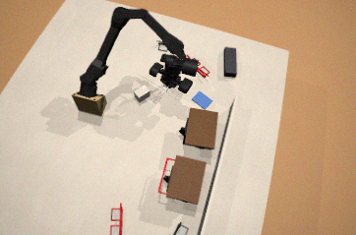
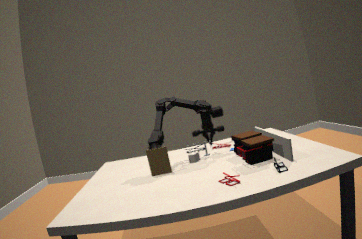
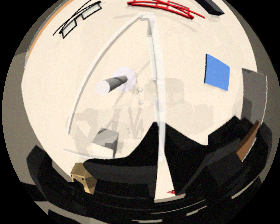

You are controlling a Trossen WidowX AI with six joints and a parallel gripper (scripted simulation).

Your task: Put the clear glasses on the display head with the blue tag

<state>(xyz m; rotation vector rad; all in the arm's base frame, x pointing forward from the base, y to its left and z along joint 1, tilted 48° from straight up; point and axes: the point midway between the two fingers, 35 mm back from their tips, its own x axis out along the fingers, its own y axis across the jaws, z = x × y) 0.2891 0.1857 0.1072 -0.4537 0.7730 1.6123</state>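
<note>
My gripper tip is now 5 cm to the right of the stand, 4 cm above it and 3 cm past it. From my gripper tip the other things lie so: white panel: 32 cm ahead, 24 cm to the right, 1 cm below; then dark case: 30 cm to the left, 20 cm ahead, 5 cm below; then blue tag: 15 cm ahead, 6 cm below, 4 cm to the left.
</note>
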